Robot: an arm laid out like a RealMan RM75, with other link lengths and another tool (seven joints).
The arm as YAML. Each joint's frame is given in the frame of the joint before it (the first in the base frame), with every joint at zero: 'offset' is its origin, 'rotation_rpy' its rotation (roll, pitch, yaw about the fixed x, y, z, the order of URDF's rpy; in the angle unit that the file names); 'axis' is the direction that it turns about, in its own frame. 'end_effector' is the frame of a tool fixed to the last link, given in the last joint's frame.
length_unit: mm
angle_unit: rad
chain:
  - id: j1
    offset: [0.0, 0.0, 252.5]
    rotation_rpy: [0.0, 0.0, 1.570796]
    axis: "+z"
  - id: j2
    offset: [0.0, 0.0, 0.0]
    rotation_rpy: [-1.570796, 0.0, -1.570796]
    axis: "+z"
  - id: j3
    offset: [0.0, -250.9, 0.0]
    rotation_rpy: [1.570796, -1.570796, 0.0]
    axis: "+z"
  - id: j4
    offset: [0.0, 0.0, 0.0]
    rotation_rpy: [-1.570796, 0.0, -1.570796]
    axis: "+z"
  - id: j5
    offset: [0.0, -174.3, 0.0]
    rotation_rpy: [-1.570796, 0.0, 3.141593]
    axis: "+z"
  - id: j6
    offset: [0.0, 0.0, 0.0]
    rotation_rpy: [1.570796, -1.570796, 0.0]
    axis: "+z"
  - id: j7
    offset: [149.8, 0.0, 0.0]
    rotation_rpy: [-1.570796, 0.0, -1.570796]
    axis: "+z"
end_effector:
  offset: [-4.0, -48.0, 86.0]
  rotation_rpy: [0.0, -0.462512, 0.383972]
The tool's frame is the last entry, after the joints.
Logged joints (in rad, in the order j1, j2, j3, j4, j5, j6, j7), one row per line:
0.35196, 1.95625, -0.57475, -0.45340, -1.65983, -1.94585, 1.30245
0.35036, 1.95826, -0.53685, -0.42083, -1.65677, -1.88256, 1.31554
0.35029, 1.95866, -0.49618, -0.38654, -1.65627, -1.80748, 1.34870
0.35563, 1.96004, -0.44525, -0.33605, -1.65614, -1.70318, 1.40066
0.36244, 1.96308, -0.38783, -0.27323, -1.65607, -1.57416, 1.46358
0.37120, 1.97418, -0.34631, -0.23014, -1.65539, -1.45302, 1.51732
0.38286, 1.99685, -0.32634, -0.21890, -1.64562, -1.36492, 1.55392
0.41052, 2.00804, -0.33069, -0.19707, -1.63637, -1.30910, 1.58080
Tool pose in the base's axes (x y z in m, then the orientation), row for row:
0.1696, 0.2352, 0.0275, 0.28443, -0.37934, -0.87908, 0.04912
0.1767, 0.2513, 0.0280, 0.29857, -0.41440, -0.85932, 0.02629
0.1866, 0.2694, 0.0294, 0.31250, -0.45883, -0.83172, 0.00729
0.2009, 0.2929, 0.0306, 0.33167, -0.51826, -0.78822, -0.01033
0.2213, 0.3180, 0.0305, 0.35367, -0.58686, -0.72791, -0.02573
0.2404, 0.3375, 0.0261, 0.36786, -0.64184, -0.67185, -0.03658
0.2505, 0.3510, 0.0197, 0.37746, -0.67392, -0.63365, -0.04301
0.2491, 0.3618, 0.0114, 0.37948, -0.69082, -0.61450, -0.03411
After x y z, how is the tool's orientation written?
As a quaternion, w x y z.
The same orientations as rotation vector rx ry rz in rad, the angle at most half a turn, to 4 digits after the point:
-1.0148, -2.3518, 0.1314
-1.1008, -2.2827, 0.0698
-1.2104, -2.1941, 0.0192
-1.3544, -2.0599, -0.0270
-1.5175, -1.8822, -0.0665
-1.6484, -1.7255, -0.0939
-1.7229, -1.6200, -0.1100
-1.7645, -1.5695, -0.0871

